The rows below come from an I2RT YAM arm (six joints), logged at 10 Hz.
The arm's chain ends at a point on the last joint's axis. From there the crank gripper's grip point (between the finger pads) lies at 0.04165 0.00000 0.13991 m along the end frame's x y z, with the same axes.
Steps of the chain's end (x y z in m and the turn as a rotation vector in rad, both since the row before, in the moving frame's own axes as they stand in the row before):
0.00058 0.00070 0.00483 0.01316 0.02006 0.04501
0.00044 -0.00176 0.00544 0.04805 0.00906 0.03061
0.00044 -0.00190 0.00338 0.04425 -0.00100 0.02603
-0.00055 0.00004 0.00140 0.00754 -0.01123 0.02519
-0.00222 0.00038 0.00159 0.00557 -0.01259 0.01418
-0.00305 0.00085 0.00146 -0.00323 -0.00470 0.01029
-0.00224 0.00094 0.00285 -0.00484 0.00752 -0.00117
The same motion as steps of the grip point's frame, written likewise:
0.00338 0.00080 0.00397 0.01316 0.02006 0.04501
0.00179 -0.00718 0.00493 0.04805 0.00906 0.03061
0.00037 -0.00701 0.00331 0.04425 -0.00100 0.02603
-0.00212 0.00001 0.00186 0.00754 -0.01123 0.02519
-0.00398 0.00018 0.00210 0.00557 -0.01259 0.01418
-0.00371 0.00173 0.00165 -0.00323 -0.00470 0.01029
-0.00119 0.00157 0.00253 -0.00484 0.00752 -0.00117

